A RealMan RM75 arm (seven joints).
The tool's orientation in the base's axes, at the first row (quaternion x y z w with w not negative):
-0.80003, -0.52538, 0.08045, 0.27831
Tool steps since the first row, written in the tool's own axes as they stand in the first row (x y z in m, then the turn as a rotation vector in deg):
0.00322, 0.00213, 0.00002, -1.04, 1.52, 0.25
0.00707, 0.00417, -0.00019, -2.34, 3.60, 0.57
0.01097, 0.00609, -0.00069, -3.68, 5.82, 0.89
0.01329, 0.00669, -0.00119, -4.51, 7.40, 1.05
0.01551, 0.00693, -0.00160, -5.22, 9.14, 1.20
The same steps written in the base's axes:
0.00309, 0.00223, -0.00062, 0.65, -1.28, -1.18
0.00647, 0.00497, -0.00089, 1.61, -2.92, -2.76
0.00991, 0.00768, -0.00086, 2.66, -4.64, -4.43
0.01161, 0.00938, -0.00038, 3.49, -5.78, -5.53
0.01294, 0.01112, 0.00020, 4.50, -6.87, -6.70

